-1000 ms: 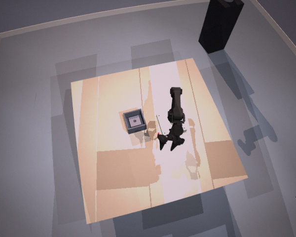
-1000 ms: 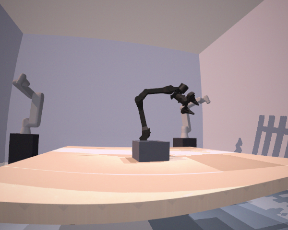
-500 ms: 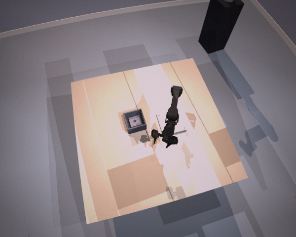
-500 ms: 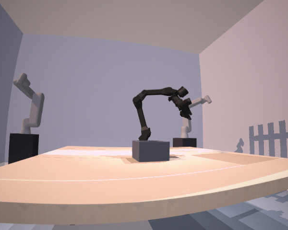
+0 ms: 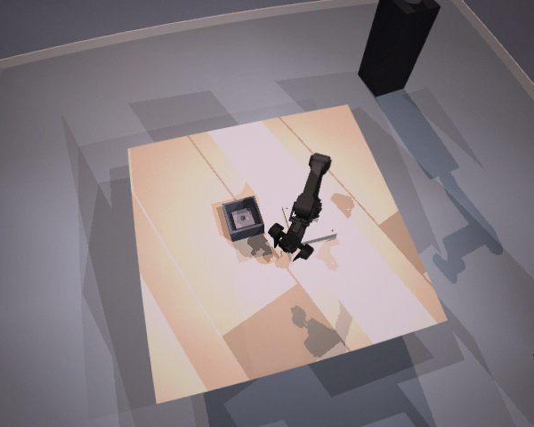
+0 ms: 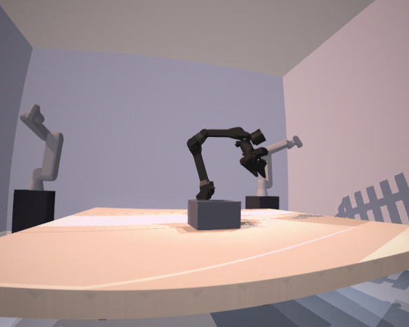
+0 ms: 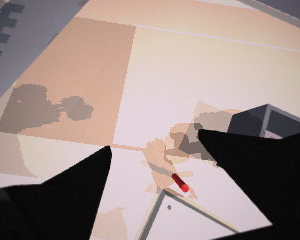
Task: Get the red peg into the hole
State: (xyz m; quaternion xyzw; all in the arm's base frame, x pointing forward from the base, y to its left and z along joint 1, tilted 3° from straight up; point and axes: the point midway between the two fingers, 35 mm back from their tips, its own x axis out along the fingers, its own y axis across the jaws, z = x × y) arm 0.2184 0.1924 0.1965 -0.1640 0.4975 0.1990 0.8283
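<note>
The red peg lies 160 mm below my gripper tip, 90 mm to the right of it and 60 mm behind it. The rest, counted from my gripper tip: pale bottom plate (280 mm to the right, 150 mm below, 80 mm ahead); grey box (280 mm to the right, 170 mm below, 80 mm ahead).
</note>
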